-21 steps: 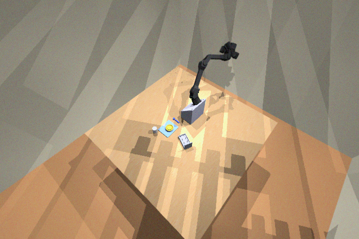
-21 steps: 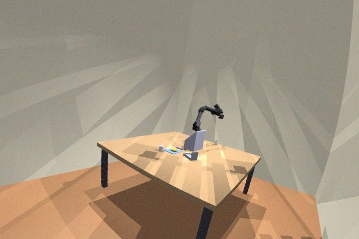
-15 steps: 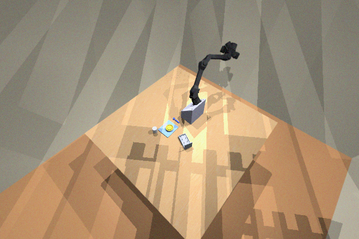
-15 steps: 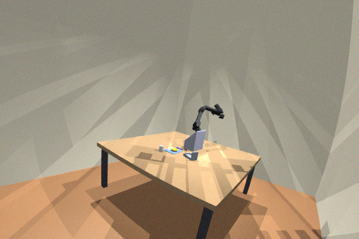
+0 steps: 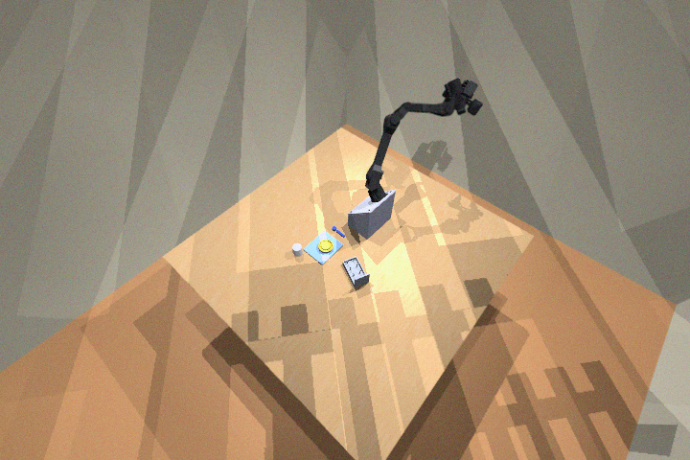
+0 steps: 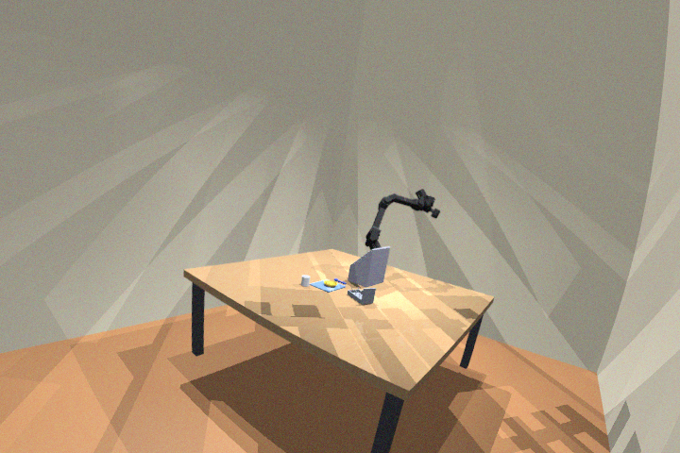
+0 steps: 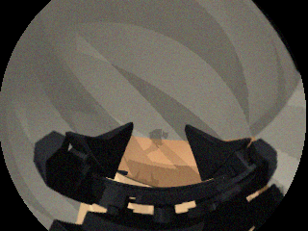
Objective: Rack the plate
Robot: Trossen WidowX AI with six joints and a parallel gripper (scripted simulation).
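Now: gripper tip 920 mm short of the plate, 400 mm above it and 30 mm to the left of it. The rest, counted from my gripper tip: small white cup: 1040 mm ahead, 390 mm below, 100 mm to the right; then thin blue utensil: 810 mm ahead, 410 mm below, 60 mm to the right; then dish rack: 910 mm ahead, 390 mm below, 170 mm to the left.
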